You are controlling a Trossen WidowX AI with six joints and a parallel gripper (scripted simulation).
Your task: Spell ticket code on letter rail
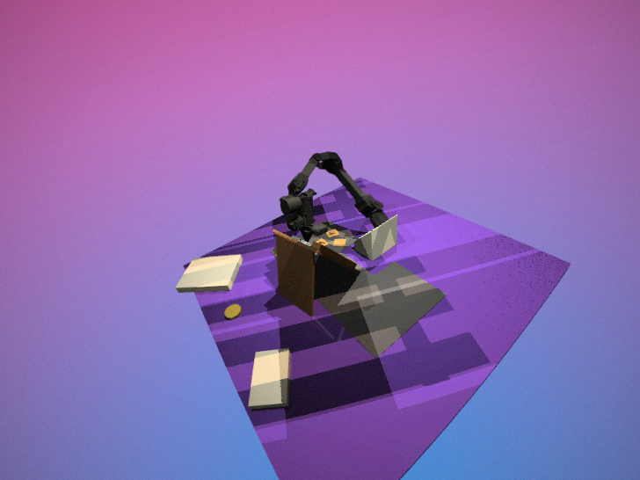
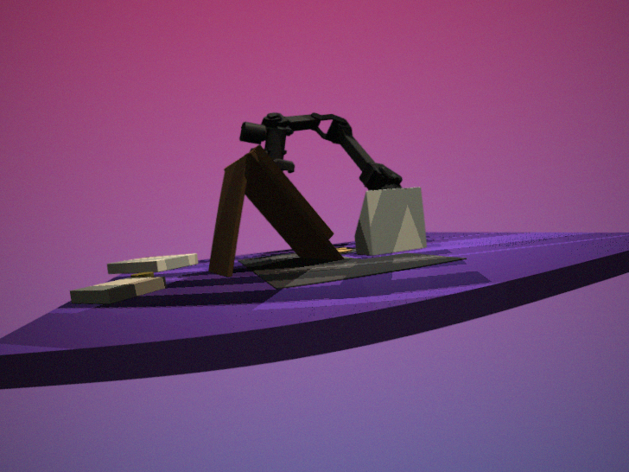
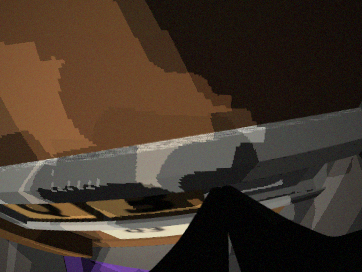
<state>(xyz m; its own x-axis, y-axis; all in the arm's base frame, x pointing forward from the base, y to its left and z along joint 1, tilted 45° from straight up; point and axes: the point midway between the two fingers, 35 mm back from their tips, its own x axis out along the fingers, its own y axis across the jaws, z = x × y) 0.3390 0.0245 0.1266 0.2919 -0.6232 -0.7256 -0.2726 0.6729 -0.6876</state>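
My gripper tip is now 9 cm above the white ticket, 7 cm past it and 5 cm to the right of it. Also, from my gripper tip: letter tile: 3 cm to the left, 1 cm behind; grey mat: 18 cm below, 15 cm behind, 8 cm to the left; yellow disc: 39 cm ahead, 17 cm below, 2 cm to the right.
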